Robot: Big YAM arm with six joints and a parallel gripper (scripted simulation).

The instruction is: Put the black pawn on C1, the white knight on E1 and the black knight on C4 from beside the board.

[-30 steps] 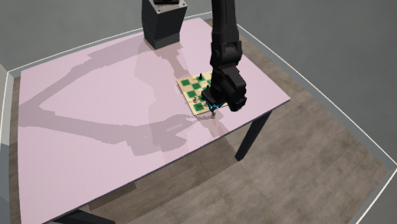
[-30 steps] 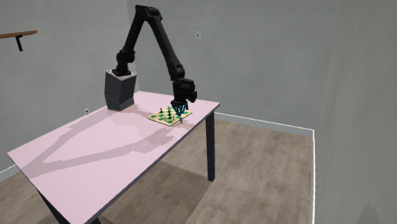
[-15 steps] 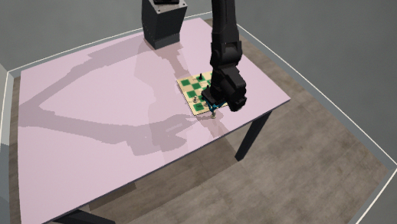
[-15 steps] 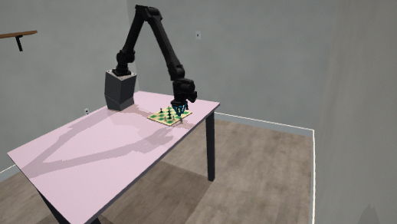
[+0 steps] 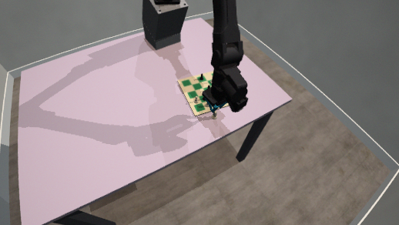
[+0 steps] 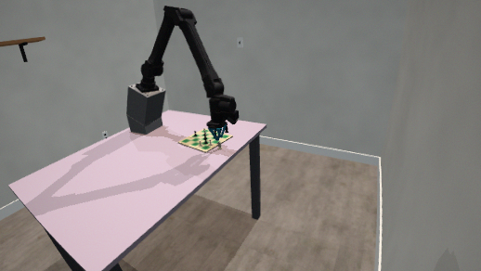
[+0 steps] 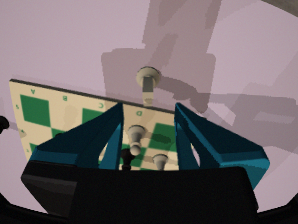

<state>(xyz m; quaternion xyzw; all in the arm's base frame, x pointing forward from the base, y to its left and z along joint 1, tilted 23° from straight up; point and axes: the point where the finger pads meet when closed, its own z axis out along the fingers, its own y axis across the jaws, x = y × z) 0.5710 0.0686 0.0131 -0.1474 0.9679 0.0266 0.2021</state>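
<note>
Now: hand 5 cm above the white knight. Round my hand: black knight (17 cm to the left, 12 cm behind, 5 cm below); chessboard (14 cm behind, 6 cm below, 3 cm to the left).
</note>
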